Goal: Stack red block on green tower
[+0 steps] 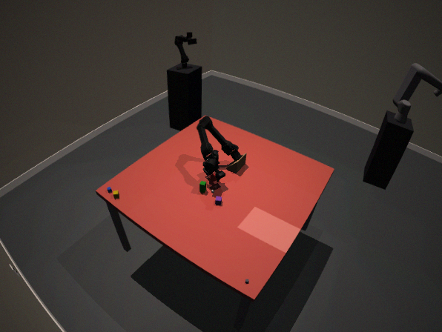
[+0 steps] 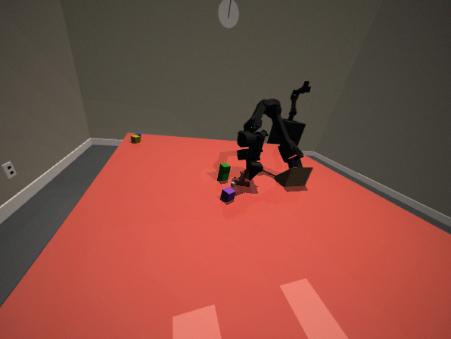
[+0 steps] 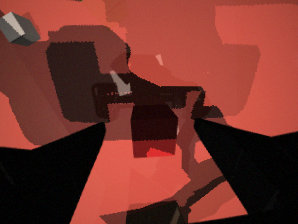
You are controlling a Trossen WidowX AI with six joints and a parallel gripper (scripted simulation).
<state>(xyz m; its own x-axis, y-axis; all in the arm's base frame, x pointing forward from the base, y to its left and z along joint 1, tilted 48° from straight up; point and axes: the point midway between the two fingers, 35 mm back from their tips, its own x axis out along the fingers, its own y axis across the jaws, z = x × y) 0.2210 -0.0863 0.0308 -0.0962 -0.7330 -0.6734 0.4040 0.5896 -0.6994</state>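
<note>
The red block lies 1 cm above my gripper tip. The rest, counted from my gripper tip: purple block: 18 cm ahead, 13 cm to the left, 1 cm above; then yellow block: 49 cm ahead, 49 cm to the right, 1 cm above; then small white piece: 11 cm ahead, 6 cm to the left.
</note>
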